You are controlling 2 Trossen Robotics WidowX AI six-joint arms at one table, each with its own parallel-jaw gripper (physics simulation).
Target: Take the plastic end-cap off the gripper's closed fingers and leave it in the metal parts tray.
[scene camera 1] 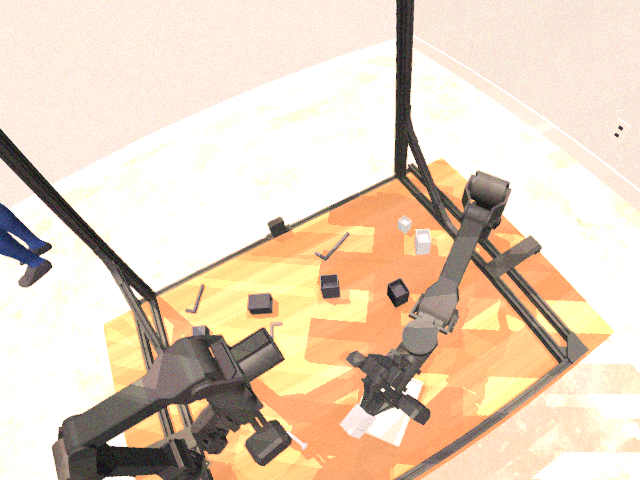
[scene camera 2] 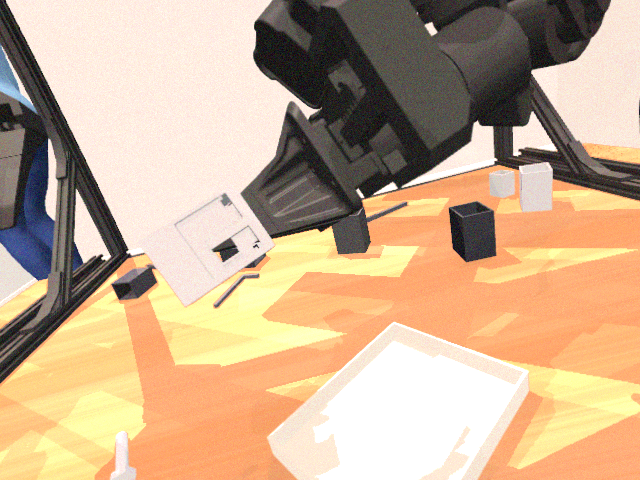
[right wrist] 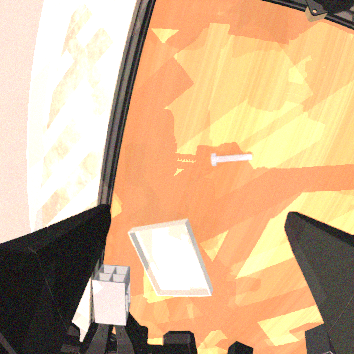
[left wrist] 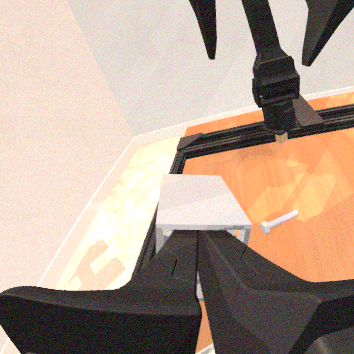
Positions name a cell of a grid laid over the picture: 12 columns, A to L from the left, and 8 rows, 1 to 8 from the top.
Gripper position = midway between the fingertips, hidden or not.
left gripper: scene camera 1 G8; scene camera 2 D5; right wrist D7; left wrist G6
